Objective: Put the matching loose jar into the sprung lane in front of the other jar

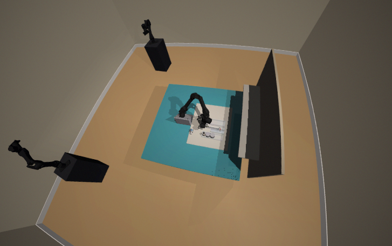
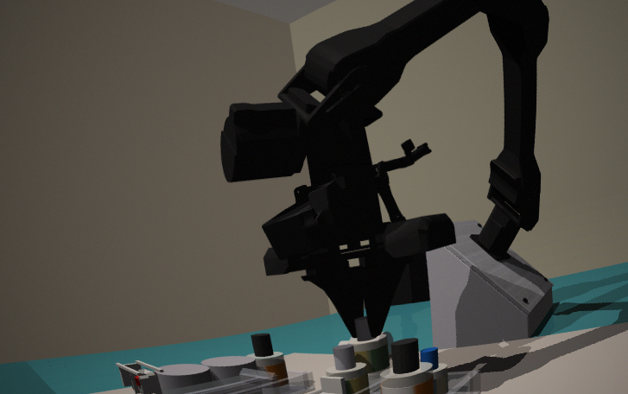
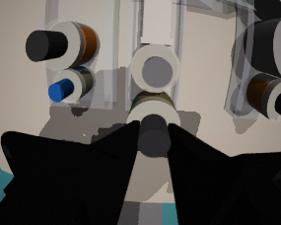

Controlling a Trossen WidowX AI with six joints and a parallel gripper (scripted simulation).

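Right now the clear-walled lane is 16 cm ahead of my gripper tip, 1 cm to the right of it and 5 cm below it.
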